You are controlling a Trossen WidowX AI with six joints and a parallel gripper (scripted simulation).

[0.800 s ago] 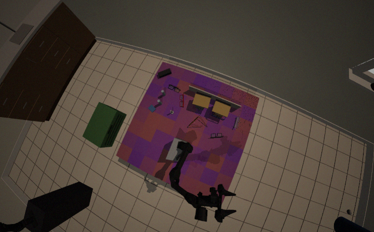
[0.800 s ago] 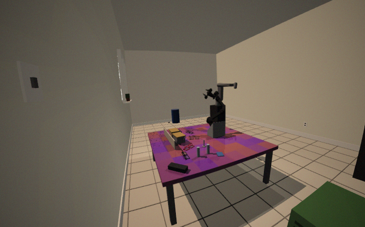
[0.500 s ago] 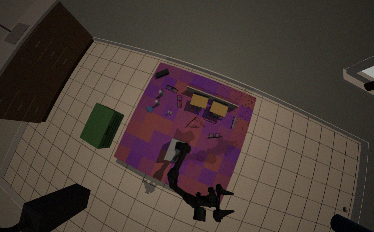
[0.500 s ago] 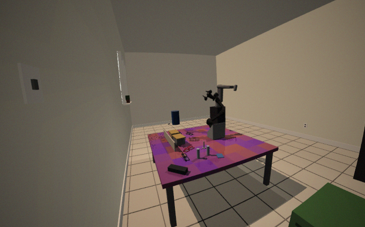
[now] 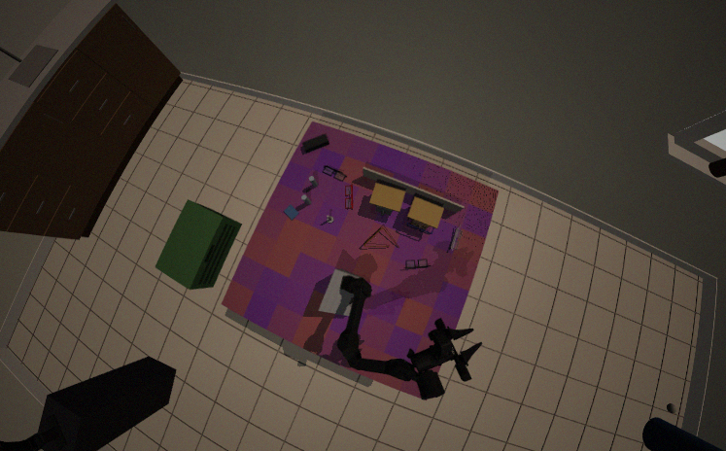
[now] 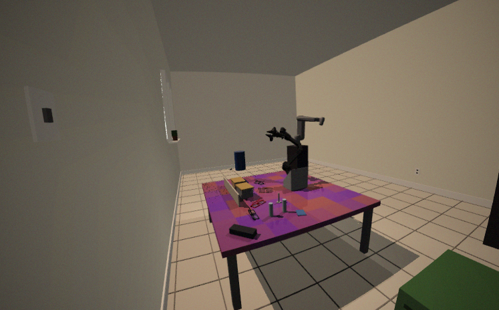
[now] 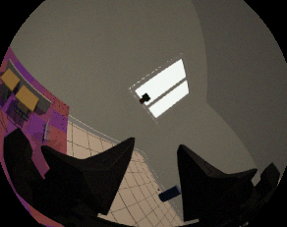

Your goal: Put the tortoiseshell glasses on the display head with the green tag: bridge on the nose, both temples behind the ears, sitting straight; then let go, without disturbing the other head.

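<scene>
The tortoiseshell glasses is 55 cm below my gripper tip, 33 cm to the left of it and 28 cm ahead of it. Also, from my gripper tip: blue pad 90 cm to the left, 56 cm below, 32 cm ahead; backboard 61 cm ahead, 51 cm below, 24 cm to the left; black case 89 cm to the left, 79 cm ahead, 55 cm below.
</scene>
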